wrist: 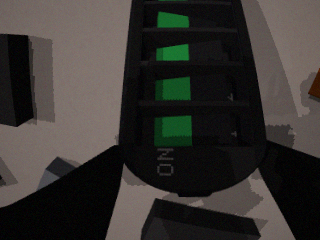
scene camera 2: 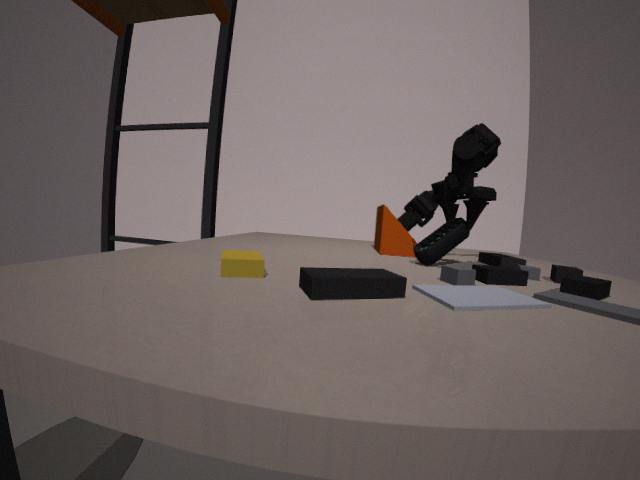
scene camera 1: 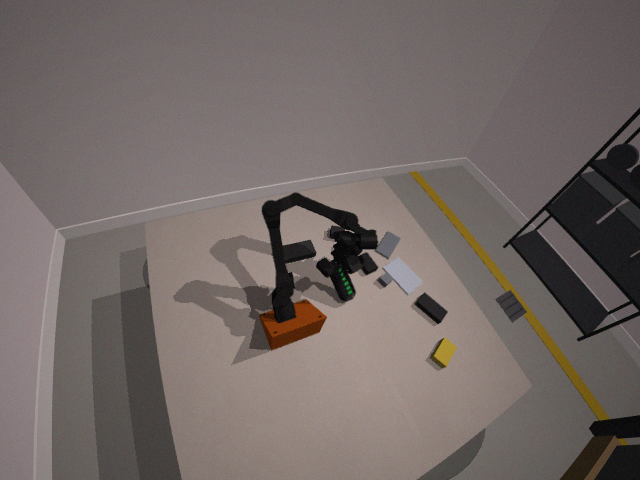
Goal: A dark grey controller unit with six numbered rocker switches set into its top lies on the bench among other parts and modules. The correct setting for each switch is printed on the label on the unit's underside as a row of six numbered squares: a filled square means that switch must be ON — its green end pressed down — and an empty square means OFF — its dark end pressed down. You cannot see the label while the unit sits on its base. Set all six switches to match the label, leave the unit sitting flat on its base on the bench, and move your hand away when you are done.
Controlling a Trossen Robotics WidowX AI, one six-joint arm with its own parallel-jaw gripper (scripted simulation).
Path:
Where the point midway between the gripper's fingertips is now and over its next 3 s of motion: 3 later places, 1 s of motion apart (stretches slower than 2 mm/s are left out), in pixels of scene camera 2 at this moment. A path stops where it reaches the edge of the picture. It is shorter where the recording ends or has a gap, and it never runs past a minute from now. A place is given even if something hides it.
My gripper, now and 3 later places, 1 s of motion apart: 458, 229; 463, 237; 465, 245; 466, 254

